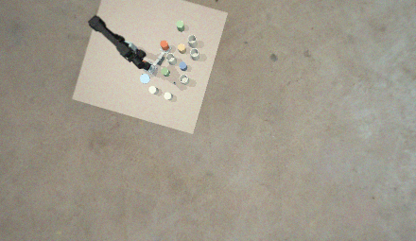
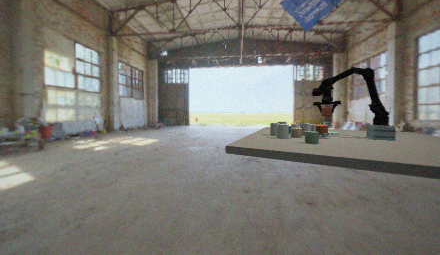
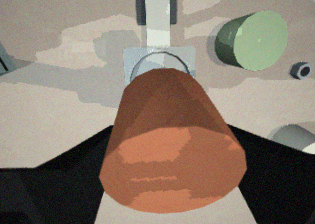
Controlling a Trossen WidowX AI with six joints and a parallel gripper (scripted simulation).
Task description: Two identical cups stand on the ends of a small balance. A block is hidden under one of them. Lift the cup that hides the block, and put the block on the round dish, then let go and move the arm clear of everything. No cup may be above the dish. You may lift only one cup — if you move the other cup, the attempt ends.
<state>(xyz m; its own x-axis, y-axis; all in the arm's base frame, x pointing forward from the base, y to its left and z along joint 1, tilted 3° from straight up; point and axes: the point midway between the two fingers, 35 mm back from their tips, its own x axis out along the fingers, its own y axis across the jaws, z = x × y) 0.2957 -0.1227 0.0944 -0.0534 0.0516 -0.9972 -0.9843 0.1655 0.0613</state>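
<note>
My gripper tip is 8 cm above the pale teal block and 1 cm to the right of it. Round my gripper tip: orange cup 2 cm to the right, 1 cm above; balance 13 cm to the left, 13 cm below, 3 cm ahead; round light-blue dish 17 cm below, 10 cm to the right, 5 cm behind.
</note>
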